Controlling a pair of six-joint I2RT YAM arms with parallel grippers.
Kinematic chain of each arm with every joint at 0, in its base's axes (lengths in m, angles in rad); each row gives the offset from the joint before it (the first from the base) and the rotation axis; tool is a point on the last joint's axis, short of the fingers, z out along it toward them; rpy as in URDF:
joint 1: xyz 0 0 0.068 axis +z
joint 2: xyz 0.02 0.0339 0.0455 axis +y
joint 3: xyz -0.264 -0.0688 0 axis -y
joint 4: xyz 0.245 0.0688 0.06 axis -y
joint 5: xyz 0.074 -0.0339 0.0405 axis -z
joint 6: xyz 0.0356 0 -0.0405 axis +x
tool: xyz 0 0 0 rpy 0 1.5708 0
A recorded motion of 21 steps. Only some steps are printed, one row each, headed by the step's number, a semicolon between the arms.
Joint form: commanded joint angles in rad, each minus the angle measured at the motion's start. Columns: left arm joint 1, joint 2, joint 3, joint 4, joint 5, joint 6; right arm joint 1, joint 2, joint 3, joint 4, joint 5, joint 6.
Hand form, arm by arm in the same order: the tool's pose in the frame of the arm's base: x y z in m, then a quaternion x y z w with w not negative. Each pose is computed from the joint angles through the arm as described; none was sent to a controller.
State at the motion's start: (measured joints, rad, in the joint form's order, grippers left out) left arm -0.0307 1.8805 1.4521 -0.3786 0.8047 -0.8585; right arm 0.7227 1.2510 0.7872 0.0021 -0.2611 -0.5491
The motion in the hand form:
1: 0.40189 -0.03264 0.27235 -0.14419 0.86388 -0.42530 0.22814; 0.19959 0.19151 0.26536 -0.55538 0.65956 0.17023 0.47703
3: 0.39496 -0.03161 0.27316 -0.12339 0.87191 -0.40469 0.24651; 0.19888 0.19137 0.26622 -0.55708 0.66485 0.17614 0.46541
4: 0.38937 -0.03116 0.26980 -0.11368 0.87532 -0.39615 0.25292; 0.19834 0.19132 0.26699 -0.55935 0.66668 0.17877 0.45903
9: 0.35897 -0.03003 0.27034 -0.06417 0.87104 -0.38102 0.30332; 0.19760 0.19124 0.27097 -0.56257 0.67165 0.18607 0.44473
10: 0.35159 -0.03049 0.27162 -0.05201 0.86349 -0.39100 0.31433; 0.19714 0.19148 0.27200 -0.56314 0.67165 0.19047 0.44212
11: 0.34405 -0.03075 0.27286 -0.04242 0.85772 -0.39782 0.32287; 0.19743 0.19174 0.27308 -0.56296 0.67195 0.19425 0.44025
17: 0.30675 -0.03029 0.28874 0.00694 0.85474 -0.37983 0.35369; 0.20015 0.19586 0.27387 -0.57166 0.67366 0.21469 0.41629
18: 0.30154 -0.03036 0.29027 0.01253 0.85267 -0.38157 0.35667; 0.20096 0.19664 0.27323 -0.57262 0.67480 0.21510 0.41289
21: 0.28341 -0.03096 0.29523 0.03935 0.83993 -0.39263 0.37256; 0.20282 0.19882 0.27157 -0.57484 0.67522 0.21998 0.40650
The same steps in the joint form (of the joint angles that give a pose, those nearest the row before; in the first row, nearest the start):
1: 0.0077 -0.0783 0.0040 -0.0626 -0.0879 0.1977; 0.0075 -0.0101 0.0416 -0.1199 -0.0107 0.0360
3: 0.0077 -0.1062 -0.0238 -0.0667 -0.1199 0.2636; 0.0075 -0.0089 0.0543 -0.1550 -0.0216 0.0428
4: 0.0077 -0.1257 -0.0588 -0.0551 -0.1314 0.2932; 0.0079 -0.0085 0.0624 -0.1761 -0.0280 0.0429
9: 0.0077 -0.2568 -0.2234 0.0472 -0.1469 0.3842; 0.0075 -0.0072 0.0894 -0.2305 -0.0438 0.0474
10: 0.0077 -0.2905 -0.2651 0.0886 -0.1245 0.3859; 0.0082 -0.0074 0.0944 -0.2392 -0.0520 0.0508
11: 0.0077 -0.3235 -0.3021 0.1181 -0.1084 0.3882; 0.0073 -0.0056 0.1005 -0.2457 -0.0596 0.0543
17: 0.0062 -0.4802 -0.3877 0.0712 -0.1111 0.4926; 0.0060 0.0255 0.1388 -0.2973 -0.1081 0.0561
18: 0.0062 -0.5020 -0.4019 0.0703 -0.1040 0.4988; 0.0059 0.0322 0.1434 -0.3029 -0.1097 0.0551
21: 0.0062 -0.5807 -0.4576 0.0888 -0.0650 0.5218; 0.0059 0.0478 0.1516 -0.3074 -0.1213 0.0550

